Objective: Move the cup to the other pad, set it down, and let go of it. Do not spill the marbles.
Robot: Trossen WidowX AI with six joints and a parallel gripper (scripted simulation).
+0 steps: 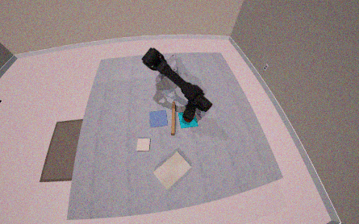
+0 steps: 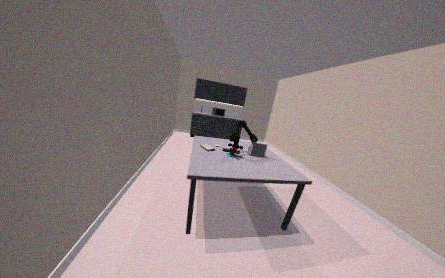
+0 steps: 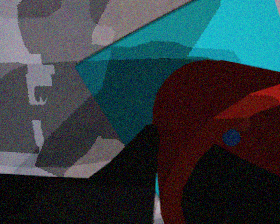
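Right now my gripper tip is 40 mm to the left of the blue marble, 30 mm short of it and 20 mm above it. Also, from my gripper tip: wooden bar 120 mm to the right, 30 mm below; then cream tile 320 mm ahead, 200 mm to the right, 30 mm below; then blue pad 210 mm to the right, 50 mm below, 30 mm behind.
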